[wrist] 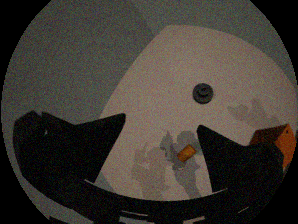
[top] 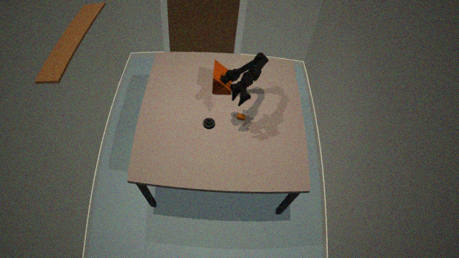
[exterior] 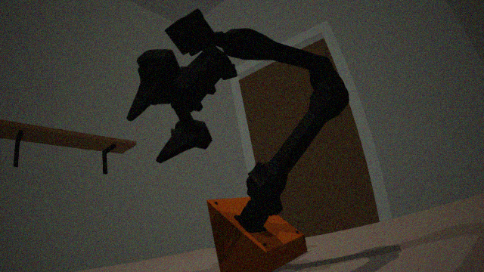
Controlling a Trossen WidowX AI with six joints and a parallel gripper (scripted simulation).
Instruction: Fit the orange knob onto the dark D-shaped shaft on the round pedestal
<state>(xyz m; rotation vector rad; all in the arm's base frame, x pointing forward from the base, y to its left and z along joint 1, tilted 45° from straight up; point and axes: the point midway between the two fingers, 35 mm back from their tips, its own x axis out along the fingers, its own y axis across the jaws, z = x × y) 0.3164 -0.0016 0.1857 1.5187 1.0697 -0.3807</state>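
Now: gripper tip 7 cm past the orange knob, 5 cm to the right of it and 24 cm above it. Also, from my gripper tip: dark round pedestal: 3 cm ahead, 17 cm to the right, 23 cm below.
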